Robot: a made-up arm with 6 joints.
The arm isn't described. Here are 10 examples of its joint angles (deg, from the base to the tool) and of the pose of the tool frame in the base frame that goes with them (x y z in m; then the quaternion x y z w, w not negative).
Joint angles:
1: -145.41 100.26 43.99 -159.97 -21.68 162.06
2: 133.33 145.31 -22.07 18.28 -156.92 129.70
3: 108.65 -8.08 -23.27 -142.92 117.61 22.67
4: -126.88 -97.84 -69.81 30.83 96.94 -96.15
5: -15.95 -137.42 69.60 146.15 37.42 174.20
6: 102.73 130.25 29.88 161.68 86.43 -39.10
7: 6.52 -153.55 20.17 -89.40 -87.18 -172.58
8: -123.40 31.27 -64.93 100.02 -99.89 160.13
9: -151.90 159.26 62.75 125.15 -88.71 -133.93
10: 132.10 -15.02 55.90 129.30 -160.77 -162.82
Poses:
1: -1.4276 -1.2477 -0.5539 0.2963 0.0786 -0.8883 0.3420
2: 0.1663 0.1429 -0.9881 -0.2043 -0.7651 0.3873 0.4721
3: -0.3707 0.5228 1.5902 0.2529 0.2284 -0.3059 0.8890
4: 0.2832 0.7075 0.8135 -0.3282 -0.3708 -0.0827 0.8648
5: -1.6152 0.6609 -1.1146 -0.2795 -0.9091 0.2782 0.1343
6: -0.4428 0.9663 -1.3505 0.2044 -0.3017 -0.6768 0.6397
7: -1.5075 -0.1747 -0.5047 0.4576 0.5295 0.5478 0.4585
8: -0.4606 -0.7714 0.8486 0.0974 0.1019 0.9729 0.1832
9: -0.4759 -0.4047 -1.7952 -0.1397 -0.4121 0.8797 0.1920
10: 0.0668 -0.2919 2.8204 0.8392 0.0196 -0.4853 0.2445
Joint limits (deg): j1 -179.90..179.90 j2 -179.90..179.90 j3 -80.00..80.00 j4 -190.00..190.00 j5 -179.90..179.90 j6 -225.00..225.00
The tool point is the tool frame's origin. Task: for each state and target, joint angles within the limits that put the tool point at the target. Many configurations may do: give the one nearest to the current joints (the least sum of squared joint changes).
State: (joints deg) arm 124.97 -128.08 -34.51 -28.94 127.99 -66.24
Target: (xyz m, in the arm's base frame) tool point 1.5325 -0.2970 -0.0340
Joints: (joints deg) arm 161.00 -141.68 -2.05 -19.10 127.99 -66.24
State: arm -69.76 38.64 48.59 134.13 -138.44 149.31
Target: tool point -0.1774 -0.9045 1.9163
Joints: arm -111.91 0.19 -13.10 138.56 -138.44 149.31
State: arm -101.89 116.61 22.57 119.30 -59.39 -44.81
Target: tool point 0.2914 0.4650 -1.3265
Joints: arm -108.00 168.39 0.50 125.33 -59.39 -44.81
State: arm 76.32 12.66 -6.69 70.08 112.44 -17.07
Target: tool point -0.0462 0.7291 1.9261
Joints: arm 98.06 -7.30 -23.55 75.84 112.44 -17.07
